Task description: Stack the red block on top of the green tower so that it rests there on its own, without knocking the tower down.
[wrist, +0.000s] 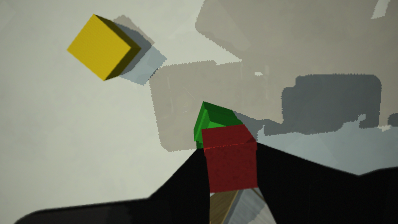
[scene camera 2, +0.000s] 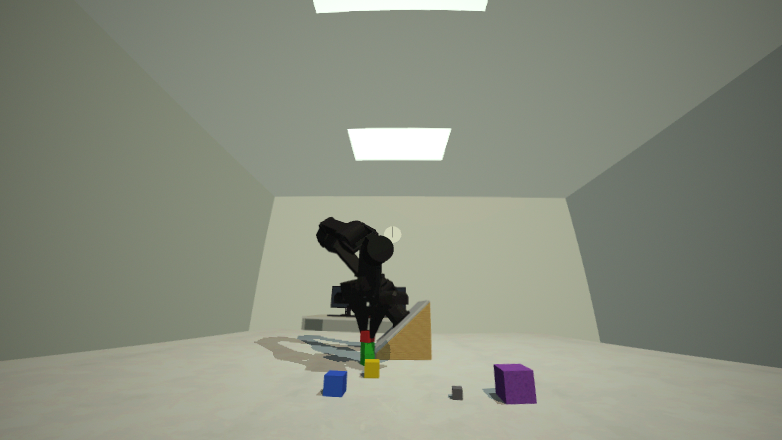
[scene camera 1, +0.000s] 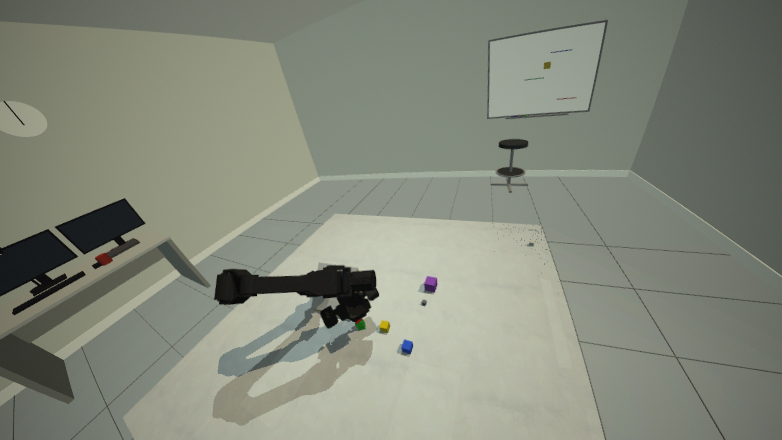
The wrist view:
my gripper
red block: held by my gripper
yellow block
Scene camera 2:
my gripper
purple block
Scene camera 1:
my gripper
